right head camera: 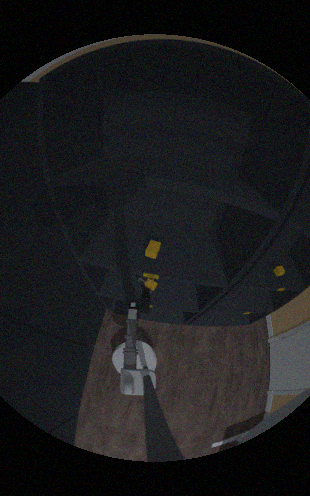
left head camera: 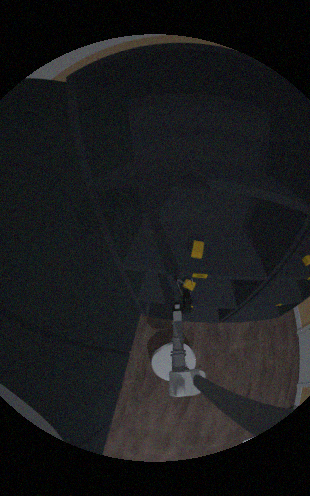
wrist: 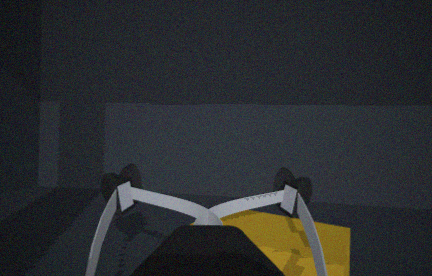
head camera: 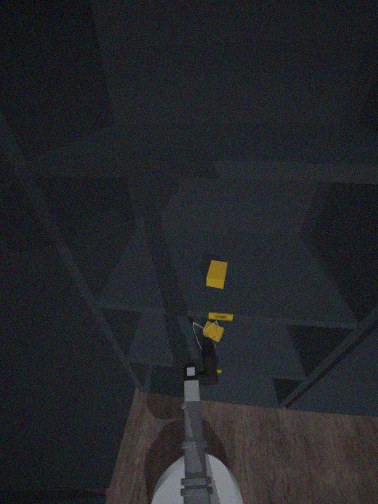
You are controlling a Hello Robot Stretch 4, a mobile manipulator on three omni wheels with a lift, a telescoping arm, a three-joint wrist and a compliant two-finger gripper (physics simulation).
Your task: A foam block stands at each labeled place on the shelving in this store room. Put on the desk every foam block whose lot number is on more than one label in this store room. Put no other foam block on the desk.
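Frame: origin at the robot's base, x ahead, y left, z up, level; millimetres.
Where they show: gripper, fingertip midpoint: [wrist: 208, 181].
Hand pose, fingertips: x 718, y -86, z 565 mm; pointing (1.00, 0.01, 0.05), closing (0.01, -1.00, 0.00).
Things, the pixels of their top centre, and the offset from my fingertips. "*": a spot on its surface instead. Level surfaces: height alone.
- yellow foam block, middle of its top: [head camera: 217, 269] [right head camera: 152, 245] [left head camera: 197, 246] dx -105, dy -27, dz +442 mm
- yellow label, surface spot: [head camera: 220, 316] [right head camera: 150, 275] [left head camera: 199, 275] * dx -257, dy -18, dz +383 mm
- second yellow block, middle of its top: [wrist: 269, 227] [head camera: 213, 329] [right head camera: 150, 282] [left head camera: 189, 283] dx -79, dy -40, dz -15 mm
- Brown floor, its level: dz -593 mm
A yellow foam block [head camera: 216, 275] [left head camera: 197, 249] [right head camera: 153, 249] stands on a dark shelf. A yellow label [head camera: 220, 316] [left head camera: 200, 276] [right head camera: 151, 275] is on that shelf's front edge; its lot number is unreadable. A second yellow block [head camera: 213, 332] [left head camera: 189, 285] [right head camera: 151, 284] [wrist: 330, 240] stands lower, behind the gripper. My gripper [head camera: 205, 326] [wrist: 208, 181] is open and empty. In the wrist view the second block shows below and right of the fingertips, partly hidden by the gripper body and right finger. The desk is not recognisable in these views.
Dark shelving [head camera: 287, 321] surrounds the arm, with an upright close on the left. Another yellow block [left head camera: 306, 260] [right head camera: 279, 271] stands in the bay to the right, with yellow labels below. Brown floor [head camera: 260, 435] [right head camera: 210, 360] lies beside the base.
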